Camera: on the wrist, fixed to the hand. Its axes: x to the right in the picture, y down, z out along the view.
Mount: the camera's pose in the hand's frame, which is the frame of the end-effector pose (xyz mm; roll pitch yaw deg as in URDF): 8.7 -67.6 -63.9 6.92 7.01 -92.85
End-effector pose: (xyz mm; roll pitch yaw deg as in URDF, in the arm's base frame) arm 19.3 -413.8 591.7 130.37 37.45 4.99
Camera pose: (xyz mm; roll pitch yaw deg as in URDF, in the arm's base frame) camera 12.0 -321.6 578.4 -125.40 30.45 126.48
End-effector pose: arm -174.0 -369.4 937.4 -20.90 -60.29 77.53
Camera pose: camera -82.5 -353.6 927.3 68.42 -4.35 -25.96
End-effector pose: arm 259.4 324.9 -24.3 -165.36 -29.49 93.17
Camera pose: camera 211.9 291.0 48.7 155.17 -17.25 -163.24
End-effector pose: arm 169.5 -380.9 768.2 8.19 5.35 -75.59
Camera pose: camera 114.0 -397.1 694.8 0.97 14.85 -169.95
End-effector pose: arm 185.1 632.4 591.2 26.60 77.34 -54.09
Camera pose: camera 110.4 681.3 563.6 -72.19 4.19 -177.58
